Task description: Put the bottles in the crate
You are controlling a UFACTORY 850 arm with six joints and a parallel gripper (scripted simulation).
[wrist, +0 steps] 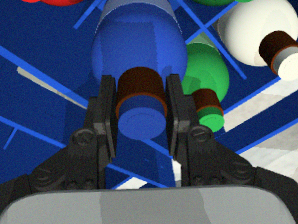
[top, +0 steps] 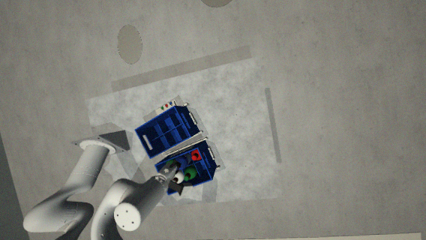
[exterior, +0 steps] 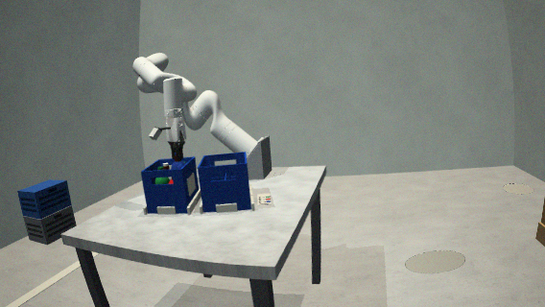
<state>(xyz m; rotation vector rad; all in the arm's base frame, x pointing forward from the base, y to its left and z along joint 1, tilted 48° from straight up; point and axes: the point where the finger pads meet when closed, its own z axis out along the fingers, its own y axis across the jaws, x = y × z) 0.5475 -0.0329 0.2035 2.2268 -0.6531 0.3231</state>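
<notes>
Right now my hand is 7 cm above the blue-label bottle. Also, from my hand: red-label bottle 9 cm ahead, 2 cm to the left, 13 cm below; green-label bottle 9 cm behind, 2 cm to the right, 13 cm below; white-label bottle 7 cm behind, 10 cm to the right, 13 cm below.
</notes>
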